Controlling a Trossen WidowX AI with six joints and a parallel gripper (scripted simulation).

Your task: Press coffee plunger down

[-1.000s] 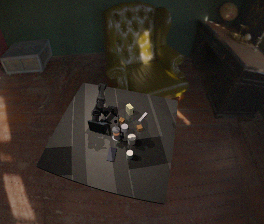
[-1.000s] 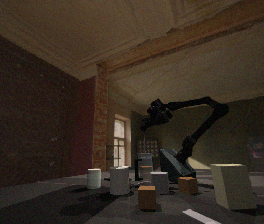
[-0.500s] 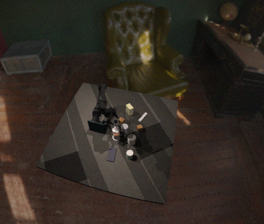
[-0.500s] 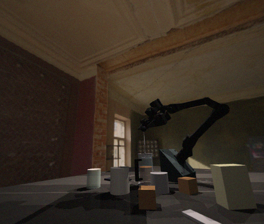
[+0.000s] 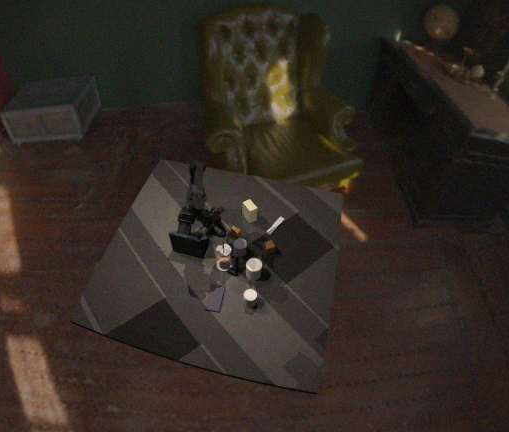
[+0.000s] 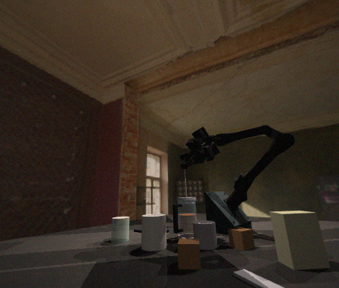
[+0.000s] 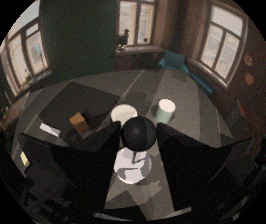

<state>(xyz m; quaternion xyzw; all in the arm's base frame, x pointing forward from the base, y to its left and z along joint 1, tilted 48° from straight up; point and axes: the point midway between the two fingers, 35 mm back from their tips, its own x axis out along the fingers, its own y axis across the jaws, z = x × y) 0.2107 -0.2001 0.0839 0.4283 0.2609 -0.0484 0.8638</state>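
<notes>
The coffee press is 14 cm below my gripper tip and 1 cm ahead of it. The rest, counted from my gripper tip: white strip: 33 cm to the left, 27 cm below, 22 cm ahead; dark slab: 27 cm below, 20 cm to the right, 1 cm behind; white cylinder: 23 cm below, 15 cm ahead, 2 cm to the right.
</notes>
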